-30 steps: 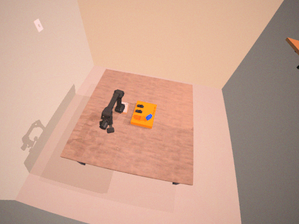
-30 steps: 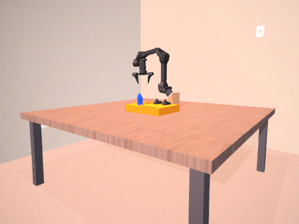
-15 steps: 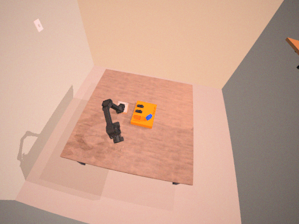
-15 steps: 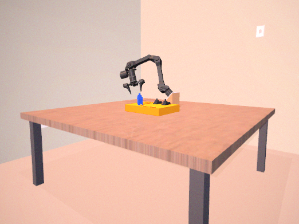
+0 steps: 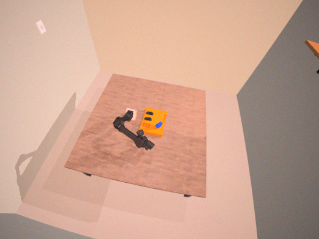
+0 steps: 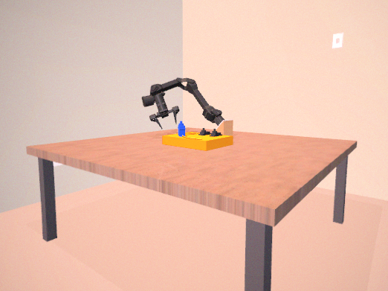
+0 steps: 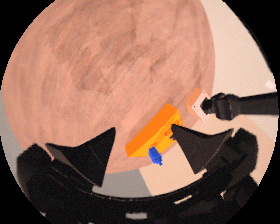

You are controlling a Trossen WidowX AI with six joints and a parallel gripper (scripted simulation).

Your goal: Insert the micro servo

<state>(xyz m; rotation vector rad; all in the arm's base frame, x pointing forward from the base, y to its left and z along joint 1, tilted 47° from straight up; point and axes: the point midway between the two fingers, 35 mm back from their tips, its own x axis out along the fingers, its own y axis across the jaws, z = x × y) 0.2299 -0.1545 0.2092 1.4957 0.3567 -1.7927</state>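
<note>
Right now my gripper tip is 7 cm short of the orange robot deck, 25 cm to the right of it and 6 cm above it.
</note>
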